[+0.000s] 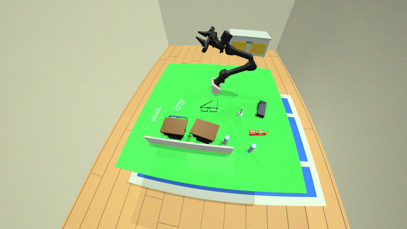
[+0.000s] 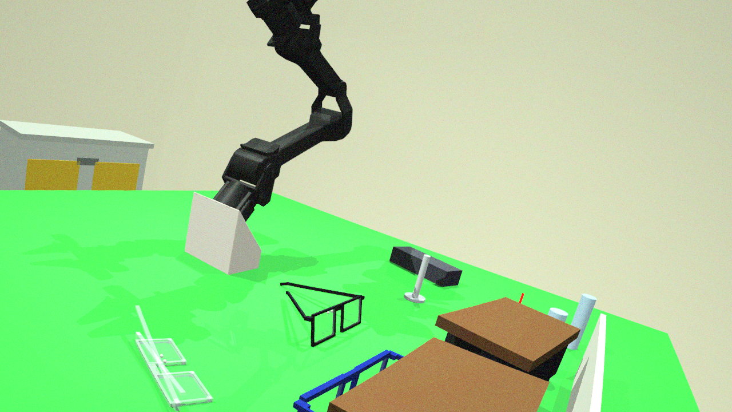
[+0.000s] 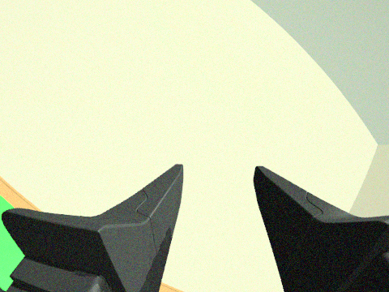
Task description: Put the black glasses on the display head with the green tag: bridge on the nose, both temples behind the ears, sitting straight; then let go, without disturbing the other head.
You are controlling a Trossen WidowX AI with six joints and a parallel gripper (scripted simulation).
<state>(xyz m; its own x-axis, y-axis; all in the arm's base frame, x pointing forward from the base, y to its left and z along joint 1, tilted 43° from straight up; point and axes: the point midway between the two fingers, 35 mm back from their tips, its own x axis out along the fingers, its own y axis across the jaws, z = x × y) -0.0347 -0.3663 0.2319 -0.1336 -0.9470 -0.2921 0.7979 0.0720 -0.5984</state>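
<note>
The white peg is 33 cm ahead of my gripper tip, 32 cm to the left of it and 49 cm below it. Also, from my gripper tip: low white wall (60 cm ahead, 9 cm to the right, 46 cm below); dark block (29 cm ahead, 52 cm to the left, 49 cm below).
</note>
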